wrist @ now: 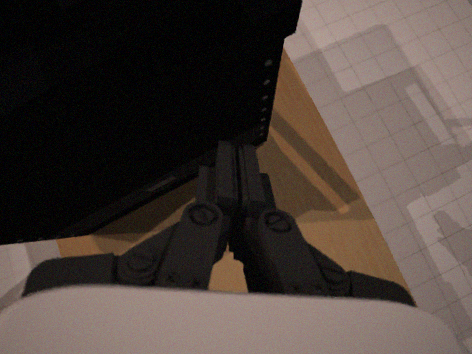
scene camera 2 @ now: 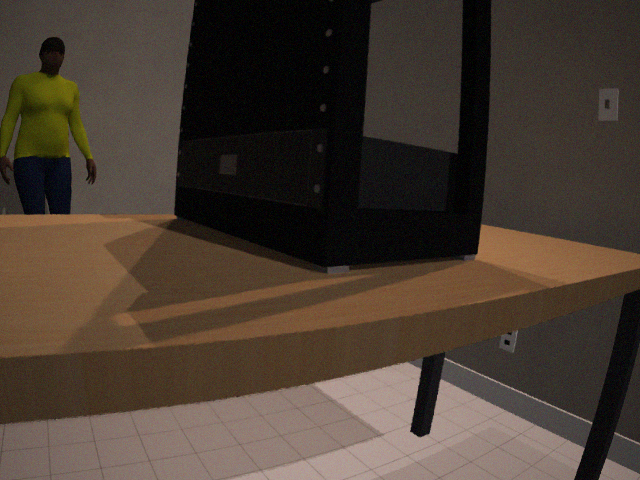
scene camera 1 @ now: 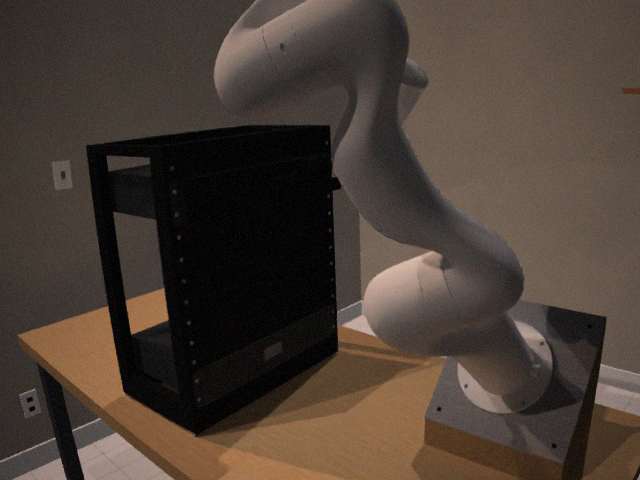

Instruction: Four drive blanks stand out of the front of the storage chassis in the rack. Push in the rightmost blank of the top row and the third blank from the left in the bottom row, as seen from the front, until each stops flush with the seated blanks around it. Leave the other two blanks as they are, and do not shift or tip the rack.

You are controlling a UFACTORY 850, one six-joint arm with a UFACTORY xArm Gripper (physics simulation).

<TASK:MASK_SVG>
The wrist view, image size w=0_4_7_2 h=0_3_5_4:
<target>my gripper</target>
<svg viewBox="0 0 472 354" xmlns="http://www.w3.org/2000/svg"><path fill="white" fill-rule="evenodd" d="M0 313L0 354L471 354L457 335L441 319L416 308L410 294L401 285L350 270L346 273L336 262L305 241L294 218L289 213L276 208L269 175L260 173L255 146L242 144L242 146L237 147L235 156L235 145L221 140L218 142L215 167L199 166L195 202L186 206L179 222L128 249L122 255L114 256L113 253L63 257L49 259L38 264L27 278L21 299L15 301ZM228 240L229 252L233 252L234 260L239 260L244 264L243 272L248 292L208 290L212 267L223 258Z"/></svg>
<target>black rack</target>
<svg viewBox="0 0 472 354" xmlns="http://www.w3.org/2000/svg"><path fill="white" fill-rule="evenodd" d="M0 245L88 236L198 177L200 165L215 167L219 140L231 142L231 145L235 145L235 156L237 147L242 146L242 144L257 146L267 141L284 39L296 32L302 0L0 0Z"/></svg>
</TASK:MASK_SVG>
